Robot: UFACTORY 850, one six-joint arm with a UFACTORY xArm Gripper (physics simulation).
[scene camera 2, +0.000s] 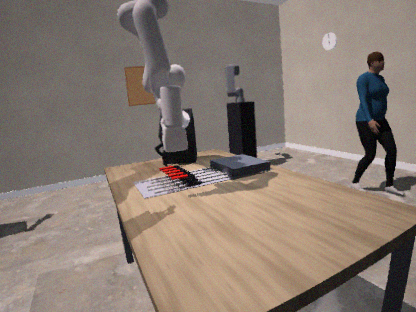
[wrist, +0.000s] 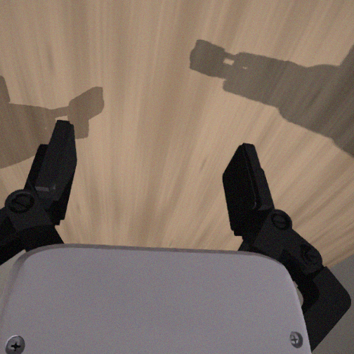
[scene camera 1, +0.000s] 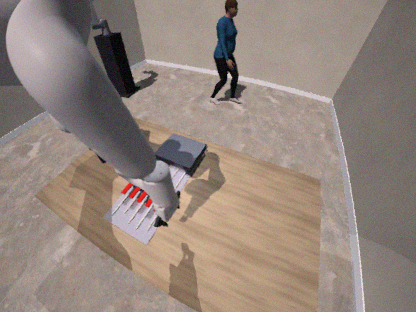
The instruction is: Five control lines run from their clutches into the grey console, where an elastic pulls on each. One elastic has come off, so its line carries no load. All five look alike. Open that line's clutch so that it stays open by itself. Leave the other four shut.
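Observation:
The grey console (scene camera 1: 181,149) (scene camera 2: 241,164) sits at the end of a pale board (scene camera 1: 145,239) (scene camera 2: 144,190). Thin parallel control lines run along the board to it. The clutches have red handles (scene camera 1: 134,192) (scene camera 2: 173,172) and black bodies (scene camera 2: 192,179). The handles lie side by side at a similar low tilt in scene camera 2. In scene camera 1 the arm hides part of the row. Which line carries no load cannot be told. My gripper (scene camera 1: 170,210) (wrist: 156,149) is open and empty, above the clutches and board. The clutches do not show in the wrist view.
The wooden table (scene camera 1: 260,215) (scene camera 2: 260,225) (wrist: 150,190) bears the board and console. The arm's black base (scene camera 2: 190,140) stands at the back edge. Another arm on a black pedestal (scene camera 1: 116,65) (scene camera 2: 242,127) and a person (scene camera 1: 226,45) (scene camera 2: 372,110) are beyond the table.

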